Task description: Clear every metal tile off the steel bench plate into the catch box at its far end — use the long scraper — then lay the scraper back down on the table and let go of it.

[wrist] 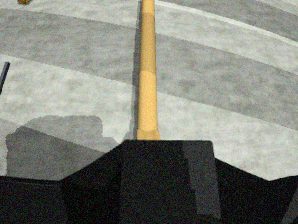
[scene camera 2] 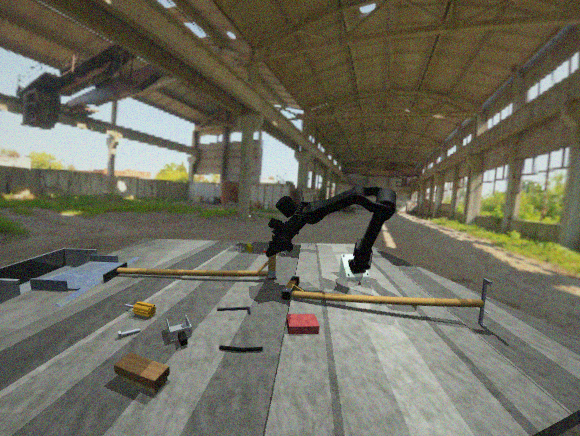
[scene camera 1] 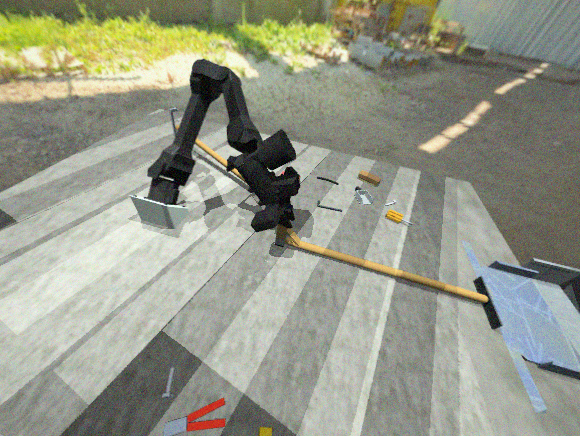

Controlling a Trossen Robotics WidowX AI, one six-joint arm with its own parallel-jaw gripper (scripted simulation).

Labels:
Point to a long scraper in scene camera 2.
122,269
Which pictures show the long scraper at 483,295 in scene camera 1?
The wrist view, scene camera 2 and scene camera 1: all of them.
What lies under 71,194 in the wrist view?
The gripper.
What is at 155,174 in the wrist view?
A long scraper.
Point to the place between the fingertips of the gripper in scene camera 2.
266,255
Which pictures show the gripper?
The wrist view, scene camera 2 and scene camera 1: all of them.

